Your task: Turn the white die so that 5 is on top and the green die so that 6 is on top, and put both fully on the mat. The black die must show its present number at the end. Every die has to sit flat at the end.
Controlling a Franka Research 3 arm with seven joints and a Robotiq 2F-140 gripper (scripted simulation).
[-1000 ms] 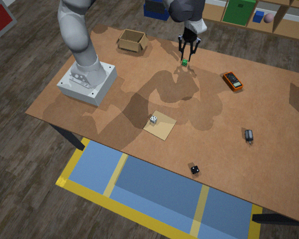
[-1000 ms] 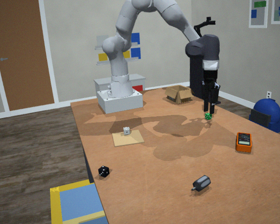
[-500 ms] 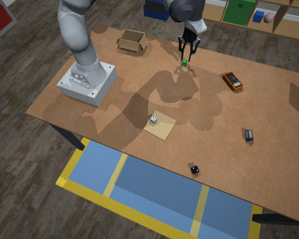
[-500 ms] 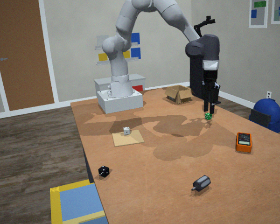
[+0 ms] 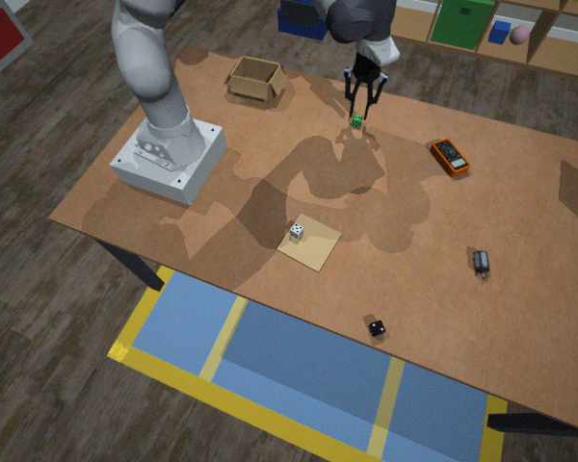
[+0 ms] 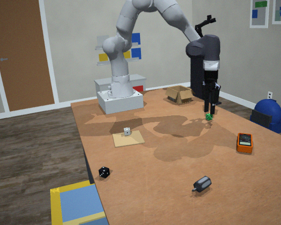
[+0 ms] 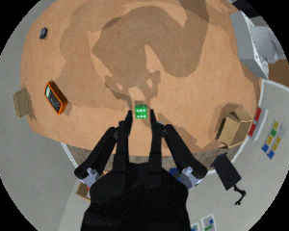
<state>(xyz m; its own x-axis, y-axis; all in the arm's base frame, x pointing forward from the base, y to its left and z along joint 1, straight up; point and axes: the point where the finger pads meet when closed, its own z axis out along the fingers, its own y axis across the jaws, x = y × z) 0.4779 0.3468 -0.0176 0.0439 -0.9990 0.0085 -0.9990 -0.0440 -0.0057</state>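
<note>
Right now the green die is 60 mm below my hand. The rest, counted from my hand: orange multimeter: 320 mm ahead, 70 mm to the right, 50 mm below; then cardboard box: 400 mm behind, 60 mm to the left, 30 mm below; then white die: 60 mm behind, 480 mm to the right, 50 mm below.
</note>
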